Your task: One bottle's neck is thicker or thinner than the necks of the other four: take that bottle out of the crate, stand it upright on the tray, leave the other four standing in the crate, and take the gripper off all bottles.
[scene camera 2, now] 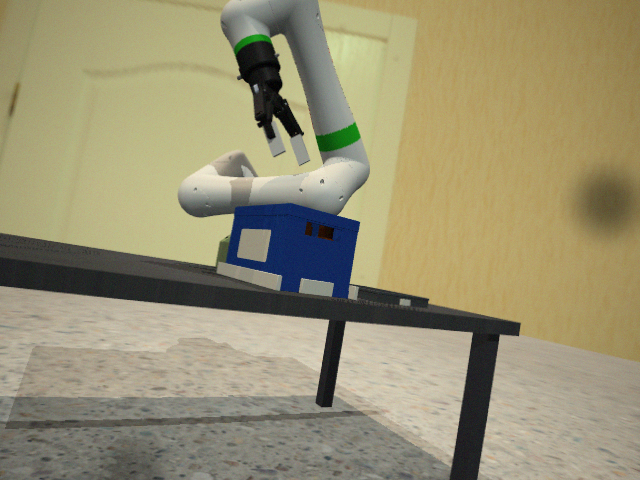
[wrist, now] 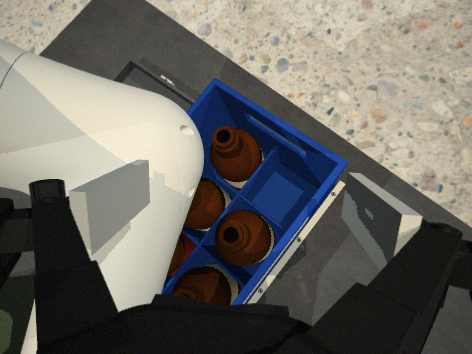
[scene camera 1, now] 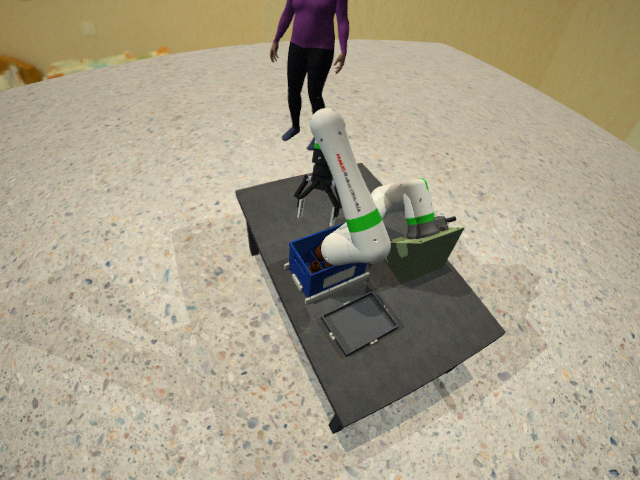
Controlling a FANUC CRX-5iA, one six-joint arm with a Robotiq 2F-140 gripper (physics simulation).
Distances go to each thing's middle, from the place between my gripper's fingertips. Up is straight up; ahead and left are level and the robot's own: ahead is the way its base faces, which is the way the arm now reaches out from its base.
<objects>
My gripper is now 32 cm to the right of the dark tray (scene camera 2: 369, 293), 28 cm above it and 11 cm past it.
</objects>
